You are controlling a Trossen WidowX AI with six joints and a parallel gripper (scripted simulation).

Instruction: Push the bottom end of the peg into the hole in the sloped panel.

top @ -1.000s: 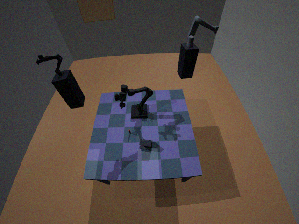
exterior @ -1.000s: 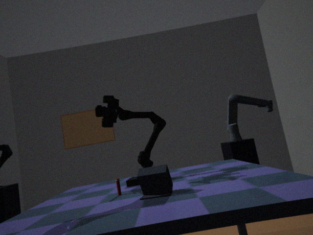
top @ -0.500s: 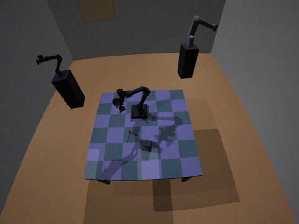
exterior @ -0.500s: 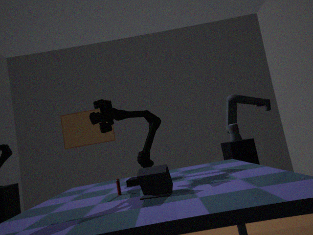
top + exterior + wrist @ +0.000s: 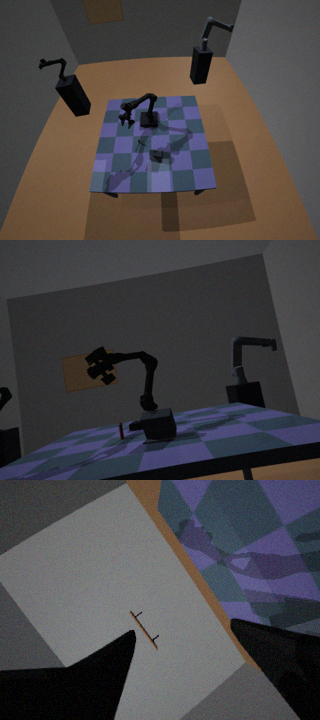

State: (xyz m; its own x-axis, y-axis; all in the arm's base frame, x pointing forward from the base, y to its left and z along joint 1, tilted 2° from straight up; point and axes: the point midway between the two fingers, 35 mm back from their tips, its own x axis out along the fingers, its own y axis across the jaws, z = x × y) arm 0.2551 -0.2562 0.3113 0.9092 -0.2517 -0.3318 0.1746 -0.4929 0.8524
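My gripper tip is now 29 cm above the red peg, 8 cm to the right of it and 1 cm past it. From my gripper tip the other things lie so: sloped panel block 29 cm below, 26 cm to the left, 18 cm ahead.
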